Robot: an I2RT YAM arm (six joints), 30 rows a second.
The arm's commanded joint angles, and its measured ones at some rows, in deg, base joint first. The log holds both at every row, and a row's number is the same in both.
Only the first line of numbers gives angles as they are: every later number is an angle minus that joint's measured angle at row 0.
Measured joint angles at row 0: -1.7 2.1 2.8 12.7 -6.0 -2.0
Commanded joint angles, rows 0 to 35: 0.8 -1.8 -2.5 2.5 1.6 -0.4; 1.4 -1.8 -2.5 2.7 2.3 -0.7; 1.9 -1.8 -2.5 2.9 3.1 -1.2; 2.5 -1.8 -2.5 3.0 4.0 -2.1; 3.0 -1.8 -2.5 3.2 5.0 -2.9; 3.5 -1.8 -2.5 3.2 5.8 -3.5; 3.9 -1.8 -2.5 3.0 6.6 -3.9; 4.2 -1.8 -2.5 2.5 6.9 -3.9; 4.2 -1.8 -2.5 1.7 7.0 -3.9; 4.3 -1.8 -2.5 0.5 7.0 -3.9; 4.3 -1.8 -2.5 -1.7 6.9 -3.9; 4.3 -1.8 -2.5 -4.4 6.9 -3.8; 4.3 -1.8 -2.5 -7.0 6.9 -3.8; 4.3 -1.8 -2.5 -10.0 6.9 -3.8; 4.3 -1.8 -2.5 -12.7 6.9 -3.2; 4.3 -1.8 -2.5 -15.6 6.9 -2.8; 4.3 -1.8 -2.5 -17.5 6.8 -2.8; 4.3 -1.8 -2.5 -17.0 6.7 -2.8; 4.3 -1.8 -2.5 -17.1 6.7 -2.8; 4.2 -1.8 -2.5 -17.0 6.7 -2.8; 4.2 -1.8 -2.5 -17.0 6.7 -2.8; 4.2 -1.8 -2.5 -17.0 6.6 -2.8; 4.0 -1.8 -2.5 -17.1 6.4 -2.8; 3.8 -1.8 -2.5 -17.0 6.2 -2.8; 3.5 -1.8 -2.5 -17.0 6.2 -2.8; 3.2 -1.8 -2.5 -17.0 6.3 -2.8; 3.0 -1.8 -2.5 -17.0 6.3 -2.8; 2.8 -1.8 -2.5 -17.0 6.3 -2.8; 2.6 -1.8 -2.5 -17.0 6.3 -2.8; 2.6 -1.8 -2.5 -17.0 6.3 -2.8; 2.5 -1.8 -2.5 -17.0 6.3 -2.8; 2.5 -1.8 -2.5 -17.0 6.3 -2.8; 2.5 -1.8 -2.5 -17.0 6.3 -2.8; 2.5 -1.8 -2.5 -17.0 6.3 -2.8; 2.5 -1.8 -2.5 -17.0 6.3 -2.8; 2.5 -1.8 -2.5 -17.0 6.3 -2.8
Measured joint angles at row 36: 2.8 -1.4 -2.4 -16.8 6.0 -2.9
